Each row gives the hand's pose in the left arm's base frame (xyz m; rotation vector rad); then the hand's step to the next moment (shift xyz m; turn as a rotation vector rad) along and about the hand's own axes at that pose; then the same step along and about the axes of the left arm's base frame.
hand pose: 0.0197 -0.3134 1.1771 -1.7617 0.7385 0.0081
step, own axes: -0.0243 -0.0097 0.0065 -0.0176 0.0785 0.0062
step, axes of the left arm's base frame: -0.0125 0.0184 0.0152 -0.0495 0.0032 -0.0636
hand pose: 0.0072 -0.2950 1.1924 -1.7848 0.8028 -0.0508
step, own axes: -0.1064 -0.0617 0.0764 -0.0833 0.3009 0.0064
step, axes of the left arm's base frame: -0.0199 0.1297 0.0612 -0.2090 0.0064 -0.2319
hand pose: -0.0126 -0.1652 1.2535 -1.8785 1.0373 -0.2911
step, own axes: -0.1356 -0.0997 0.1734 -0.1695 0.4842 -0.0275
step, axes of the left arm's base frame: 0.0707 0.2303 0.0185 -0.3800 0.0138 -0.3455
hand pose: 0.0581 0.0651 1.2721 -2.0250 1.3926 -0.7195
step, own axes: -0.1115 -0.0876 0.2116 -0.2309 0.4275 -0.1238
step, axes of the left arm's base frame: 0.1703 0.1633 -0.0959 -0.4311 0.0736 -0.2452
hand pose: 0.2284 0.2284 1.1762 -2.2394 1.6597 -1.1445
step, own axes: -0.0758 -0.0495 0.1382 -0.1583 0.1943 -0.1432
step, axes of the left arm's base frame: 0.1172 0.0402 -0.1093 -0.2567 0.1075 -0.0764
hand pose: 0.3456 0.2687 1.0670 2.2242 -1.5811 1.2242
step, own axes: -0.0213 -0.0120 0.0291 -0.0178 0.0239 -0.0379
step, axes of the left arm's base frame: 0.0231 0.0048 -0.0298 -0.0421 0.0230 0.0050
